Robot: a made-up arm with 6 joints.
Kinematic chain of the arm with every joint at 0, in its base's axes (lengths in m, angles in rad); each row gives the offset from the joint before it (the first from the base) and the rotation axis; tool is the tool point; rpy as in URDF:
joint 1: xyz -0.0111 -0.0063 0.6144 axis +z
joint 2: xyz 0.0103 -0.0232 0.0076 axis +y
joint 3: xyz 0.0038 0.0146 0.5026 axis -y
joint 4: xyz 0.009 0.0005 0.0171 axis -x
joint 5: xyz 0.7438 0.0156 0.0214 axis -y
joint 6: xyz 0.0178 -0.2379 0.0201 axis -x
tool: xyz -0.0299 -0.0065 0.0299 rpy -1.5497 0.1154 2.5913
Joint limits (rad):
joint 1: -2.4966..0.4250
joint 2: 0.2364..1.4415
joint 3: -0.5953..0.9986
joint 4: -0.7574..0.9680
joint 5: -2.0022..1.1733
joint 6: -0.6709..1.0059
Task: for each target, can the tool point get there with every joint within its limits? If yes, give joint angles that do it. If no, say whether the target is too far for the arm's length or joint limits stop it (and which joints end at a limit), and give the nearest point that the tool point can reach.
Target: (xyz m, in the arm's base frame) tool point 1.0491 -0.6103 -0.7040
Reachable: no: too far | nearest point 0.7646 -0.4482 -0.0611 | short by 0.721 m
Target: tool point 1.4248 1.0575 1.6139
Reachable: no: too far | nearest point 1.0752 0.3889 1.2745 | short by 0.827 m
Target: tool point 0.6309 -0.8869 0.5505
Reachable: yes | joints -0.7168 0.9078 0.4688 -0.6181 -0.2465 -0.3194
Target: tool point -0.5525 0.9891 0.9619
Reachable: no: joint limits stop it (at a limit: joint 1, joint 2, joint 3) | nearest point -0.6142 -0.1540 0.5473 | short by 1.218 m
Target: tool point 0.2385 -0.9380 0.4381
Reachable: yes | joints -1.1618 0.7590 -0.2239 0.6418 -0.9215 0.5622
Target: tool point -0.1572 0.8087 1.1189
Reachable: no: joint limits stop it (at a limit: joint 1, joint 2, joint 4) | nearest point 0.8203 0.2823 1.2056 | short by 1.114 m
